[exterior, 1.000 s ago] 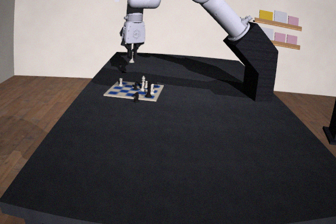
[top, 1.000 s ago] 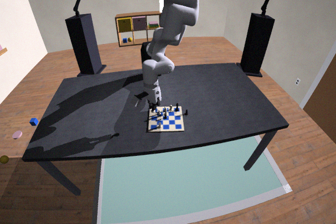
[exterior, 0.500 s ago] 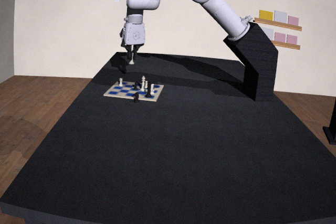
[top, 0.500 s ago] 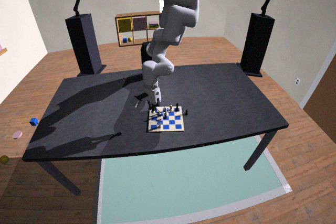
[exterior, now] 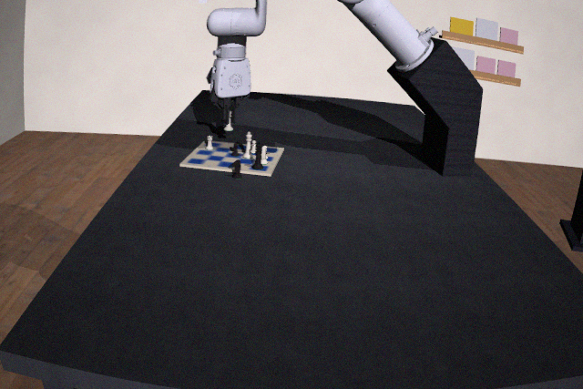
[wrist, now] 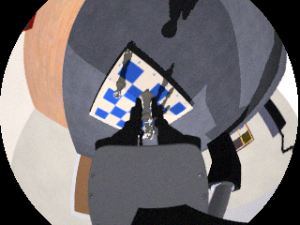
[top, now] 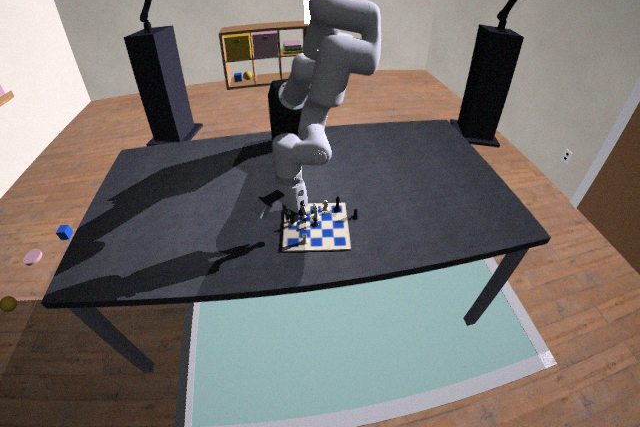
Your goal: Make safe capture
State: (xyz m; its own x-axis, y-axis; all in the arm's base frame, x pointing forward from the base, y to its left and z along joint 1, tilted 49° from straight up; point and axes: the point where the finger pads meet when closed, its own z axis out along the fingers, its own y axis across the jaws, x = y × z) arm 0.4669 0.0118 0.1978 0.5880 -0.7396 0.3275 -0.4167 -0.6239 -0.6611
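Right now my hand is 90 mm above the blue-and-cream chessboard, 70 mm to the right of it and 50 mm past it. The rest, counted from my hand: white piece (80 mm behind, 60 mm to the left, 50 mm below).
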